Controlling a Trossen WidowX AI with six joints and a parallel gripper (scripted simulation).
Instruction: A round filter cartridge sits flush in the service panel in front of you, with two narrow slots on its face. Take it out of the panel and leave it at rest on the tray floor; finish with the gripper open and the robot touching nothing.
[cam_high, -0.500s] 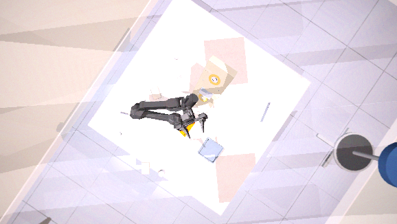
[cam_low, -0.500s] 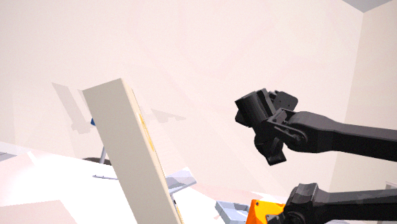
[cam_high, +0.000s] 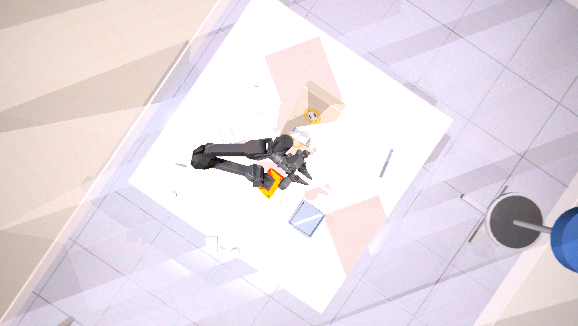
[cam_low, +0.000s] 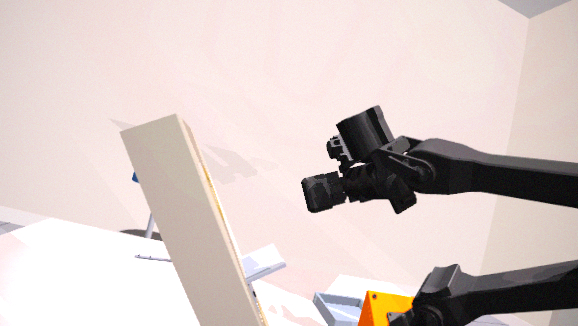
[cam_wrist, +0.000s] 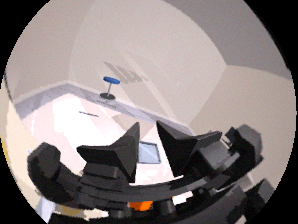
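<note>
Now: the round filter cartridge 260 mm ahead of my gripper tip, 140 mm to the left of it and 60 mm below it. Round my gripper tip: grey tray (180 mm behind, 130 mm to the right, 330 mm below).
</note>
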